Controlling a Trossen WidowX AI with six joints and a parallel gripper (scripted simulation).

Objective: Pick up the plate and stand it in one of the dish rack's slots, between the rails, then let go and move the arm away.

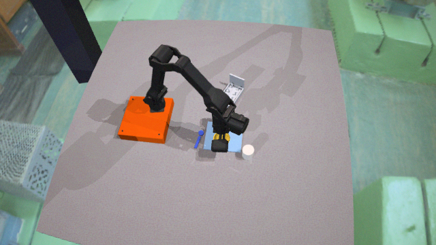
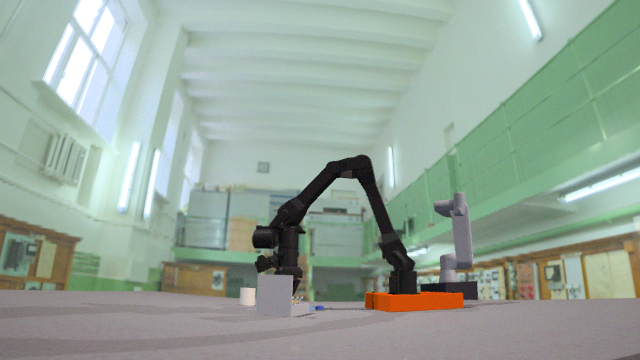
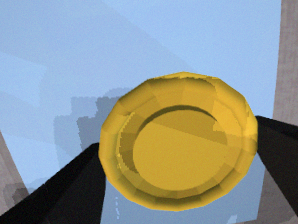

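Now: gripper tip 2 cm to the right of the light blue mat, 1 cm short of it and 1 cm above it. Round my gripper tip: white cup: 10 cm ahead, 7 cm to the right, 2 cm above; then yellow plate: 1 cm above; then blue spoon: 9 cm behind, 2 cm to the left, 1 cm below.
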